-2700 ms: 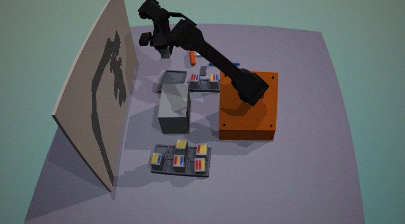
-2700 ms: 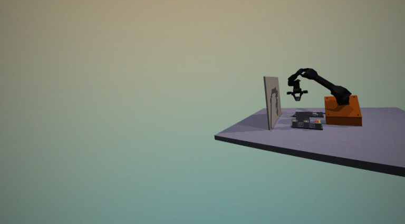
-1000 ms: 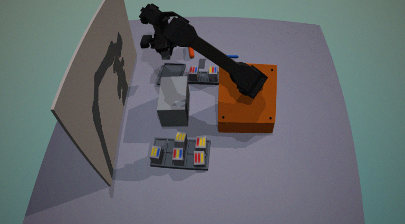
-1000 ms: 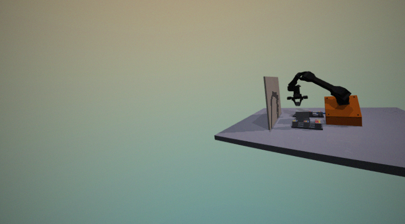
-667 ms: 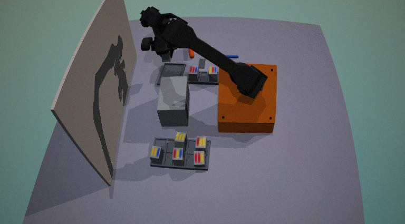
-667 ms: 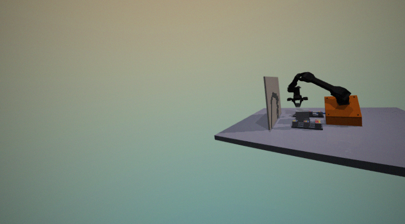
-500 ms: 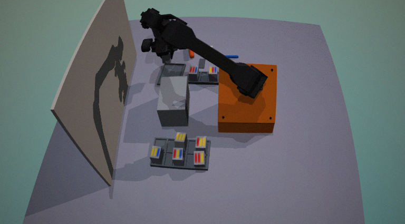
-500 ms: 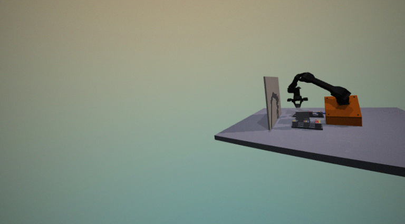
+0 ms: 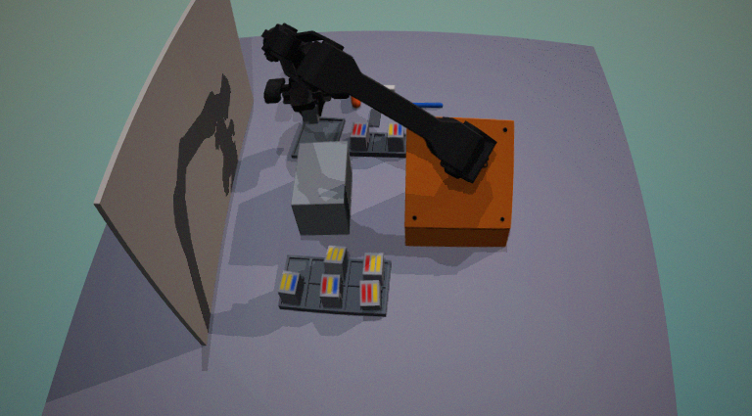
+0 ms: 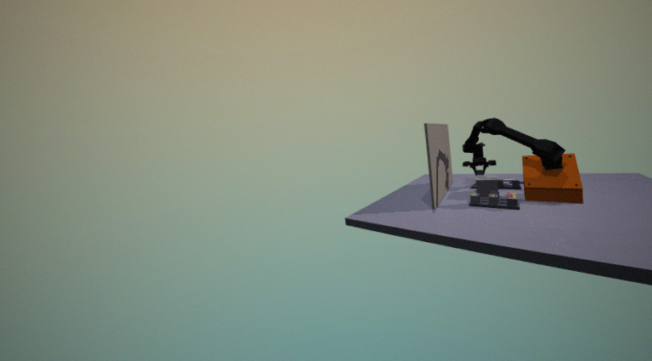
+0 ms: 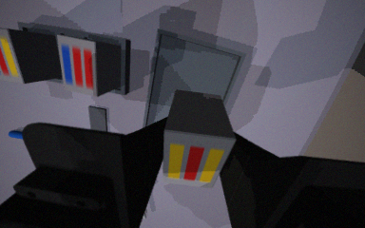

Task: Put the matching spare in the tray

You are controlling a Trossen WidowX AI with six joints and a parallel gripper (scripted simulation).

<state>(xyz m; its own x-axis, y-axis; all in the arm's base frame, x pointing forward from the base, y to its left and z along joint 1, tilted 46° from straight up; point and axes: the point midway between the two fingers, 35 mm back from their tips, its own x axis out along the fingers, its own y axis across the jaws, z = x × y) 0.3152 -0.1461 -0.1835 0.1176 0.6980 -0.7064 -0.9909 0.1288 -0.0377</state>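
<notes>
The dark tray is 7 cm below my gripper tip, 1 cm to the left of it and 1 cm behind it. From my gripper tip the other things lie so: blue marker pen (23 cm behind, 8 cm to the right, 6 cm below); then rack (14 cm behind, 6 cm below, 4 cm to the left); then mounted unit (20 cm to the left, 3 cm behind, 2 cm below).
</notes>
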